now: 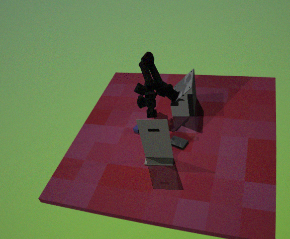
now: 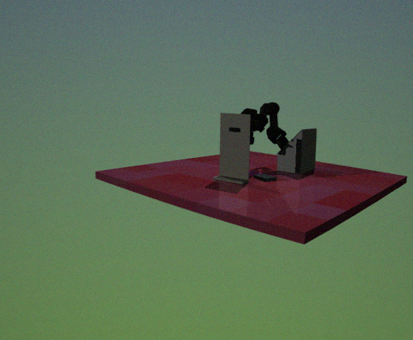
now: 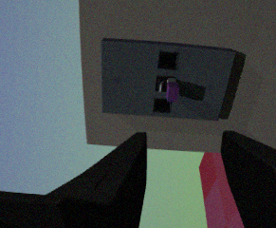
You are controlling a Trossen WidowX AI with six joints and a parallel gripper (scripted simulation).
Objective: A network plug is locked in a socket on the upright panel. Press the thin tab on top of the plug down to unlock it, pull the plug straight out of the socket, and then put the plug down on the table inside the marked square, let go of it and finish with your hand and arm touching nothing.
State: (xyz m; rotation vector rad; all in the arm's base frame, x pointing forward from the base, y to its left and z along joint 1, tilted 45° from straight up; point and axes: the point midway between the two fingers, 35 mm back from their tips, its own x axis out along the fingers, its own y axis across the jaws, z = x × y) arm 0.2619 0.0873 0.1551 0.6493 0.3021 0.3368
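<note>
The purple network plug is 10 cm ahead of my gripper tip and 5 cm to the left of it. Also, from my gripper tip: purple marked square 7 cm behind, 3 cm to the right, 25 cm below; then grey upright panel 12 cm ahead, 6 cm to the left, 10 cm below; then flat grey slab 3 cm behind, 13 cm to the left, 24 cm below.
</note>
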